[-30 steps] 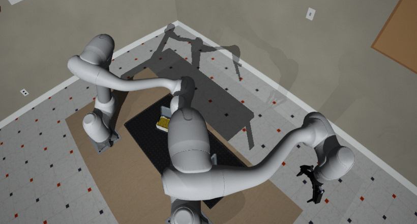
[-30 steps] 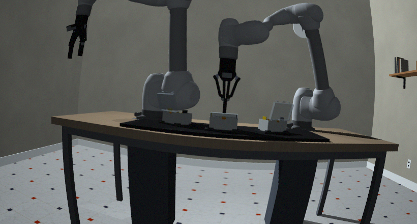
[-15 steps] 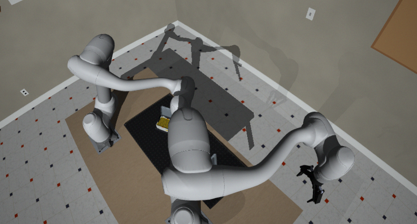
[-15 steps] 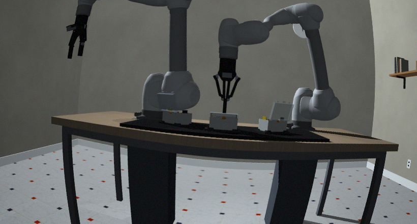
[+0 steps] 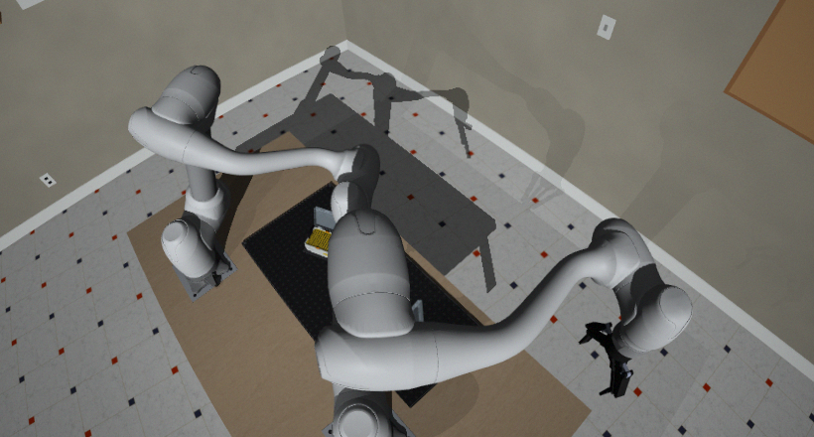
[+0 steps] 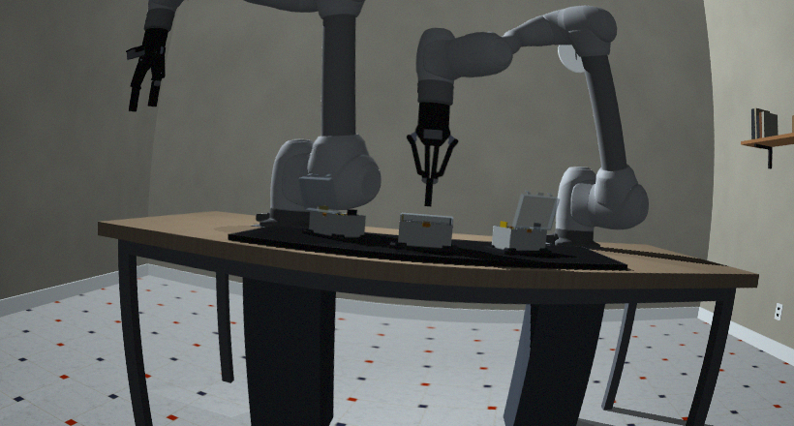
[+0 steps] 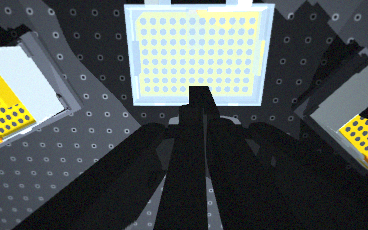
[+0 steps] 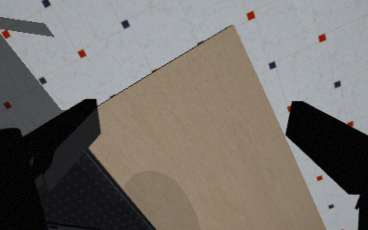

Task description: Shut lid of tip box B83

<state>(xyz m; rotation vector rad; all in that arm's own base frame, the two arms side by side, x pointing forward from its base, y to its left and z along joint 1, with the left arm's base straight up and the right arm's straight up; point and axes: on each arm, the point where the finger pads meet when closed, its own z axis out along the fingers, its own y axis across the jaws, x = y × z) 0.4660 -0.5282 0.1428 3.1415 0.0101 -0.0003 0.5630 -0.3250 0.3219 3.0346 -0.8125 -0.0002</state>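
Note:
My left gripper is now 3 cm short of the tip box and 8 cm above it. Also, from my left hand: yellow rack 8 cm behind, 22 cm to the right, 7 cm below.

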